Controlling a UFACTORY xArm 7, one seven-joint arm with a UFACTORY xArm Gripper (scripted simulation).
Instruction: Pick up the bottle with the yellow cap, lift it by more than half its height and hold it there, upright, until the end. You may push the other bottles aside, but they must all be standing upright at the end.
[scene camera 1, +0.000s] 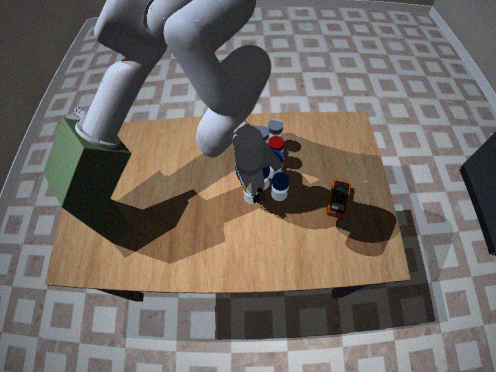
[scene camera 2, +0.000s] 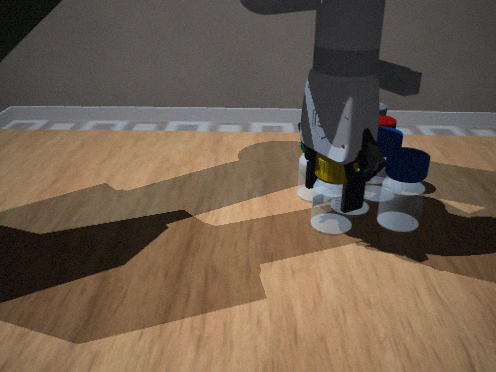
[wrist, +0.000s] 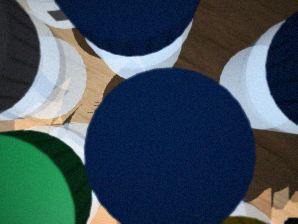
Labels:
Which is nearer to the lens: the yellow-capped bottle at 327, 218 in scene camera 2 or the blue-capped bottle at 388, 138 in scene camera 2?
The yellow-capped bottle.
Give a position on a blue-capped bottle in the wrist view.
166, 138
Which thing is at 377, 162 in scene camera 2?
My gripper.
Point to a blue-capped bottle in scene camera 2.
At 402, 193

